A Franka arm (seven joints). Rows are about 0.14 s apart.
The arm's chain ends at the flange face. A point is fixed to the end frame.
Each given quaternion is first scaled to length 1.
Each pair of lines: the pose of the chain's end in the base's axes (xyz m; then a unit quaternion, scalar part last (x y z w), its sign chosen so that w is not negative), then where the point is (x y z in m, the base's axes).
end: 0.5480 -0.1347 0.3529 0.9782 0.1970 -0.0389 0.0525
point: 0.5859 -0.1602 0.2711
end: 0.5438 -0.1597 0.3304 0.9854 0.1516 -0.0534 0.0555
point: 0.5773 -0.1897 0.2482
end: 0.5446 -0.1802 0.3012 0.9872 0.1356 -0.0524 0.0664
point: 0.5777 -0.2131 0.2200
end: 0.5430 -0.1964 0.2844 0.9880 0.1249 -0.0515 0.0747
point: 0.5759 -0.2314 0.2040
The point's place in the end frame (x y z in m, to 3 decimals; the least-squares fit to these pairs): 0.033 0.031 0.082
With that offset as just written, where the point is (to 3 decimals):
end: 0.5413 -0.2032 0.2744 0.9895 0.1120 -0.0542 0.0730
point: 0.573 -0.239 0.194
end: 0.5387 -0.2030 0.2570 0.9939 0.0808 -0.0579 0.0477
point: 0.567 -0.237 0.175
